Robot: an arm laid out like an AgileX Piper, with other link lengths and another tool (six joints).
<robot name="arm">
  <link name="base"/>
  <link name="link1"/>
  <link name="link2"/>
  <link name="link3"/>
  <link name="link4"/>
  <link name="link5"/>
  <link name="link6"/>
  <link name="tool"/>
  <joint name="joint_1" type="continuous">
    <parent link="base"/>
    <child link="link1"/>
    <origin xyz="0 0 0.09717" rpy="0 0 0"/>
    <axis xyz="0 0 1"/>
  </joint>
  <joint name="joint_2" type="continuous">
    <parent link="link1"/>
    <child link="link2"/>
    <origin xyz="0 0 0" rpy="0 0 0"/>
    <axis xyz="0 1 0"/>
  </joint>
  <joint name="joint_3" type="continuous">
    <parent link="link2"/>
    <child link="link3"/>
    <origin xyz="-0.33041 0 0.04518" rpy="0 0 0"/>
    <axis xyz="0 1 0"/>
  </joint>
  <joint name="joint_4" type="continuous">
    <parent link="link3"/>
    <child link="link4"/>
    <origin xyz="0.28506 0 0.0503" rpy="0 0 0"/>
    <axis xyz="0.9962 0 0.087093"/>
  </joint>
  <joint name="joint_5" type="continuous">
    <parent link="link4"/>
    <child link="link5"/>
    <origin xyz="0 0 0" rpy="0 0 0"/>
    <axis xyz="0 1 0"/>
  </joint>
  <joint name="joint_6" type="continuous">
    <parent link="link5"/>
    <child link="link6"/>
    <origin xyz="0.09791 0 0.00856" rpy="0 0 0"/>
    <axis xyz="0.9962 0 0.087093"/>
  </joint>
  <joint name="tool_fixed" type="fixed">
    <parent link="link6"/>
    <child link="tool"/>
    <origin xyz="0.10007 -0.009 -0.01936" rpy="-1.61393 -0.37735 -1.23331"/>
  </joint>
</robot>
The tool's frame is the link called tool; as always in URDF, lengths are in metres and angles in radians. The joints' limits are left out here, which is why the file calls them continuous.
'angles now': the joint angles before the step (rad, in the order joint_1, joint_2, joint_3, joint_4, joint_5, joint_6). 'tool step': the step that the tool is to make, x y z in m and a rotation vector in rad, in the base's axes. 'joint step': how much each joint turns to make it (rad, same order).
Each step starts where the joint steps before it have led.
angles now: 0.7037, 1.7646, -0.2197, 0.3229, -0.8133, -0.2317
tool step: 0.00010, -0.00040, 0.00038, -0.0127, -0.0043, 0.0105
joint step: 0.0000, -0.0021, 0.0000, 0.0003, 0.0031, -0.0177
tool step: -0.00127, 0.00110, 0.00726, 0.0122, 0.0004, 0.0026
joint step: -0.0001, -0.0411, 0.0000, 0.0000, 0.0349, -0.0019
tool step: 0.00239, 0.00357, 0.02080, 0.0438, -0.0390, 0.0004
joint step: 0.0001, -0.0822, -0.0001, 0.0014, 0.0255, -0.0001
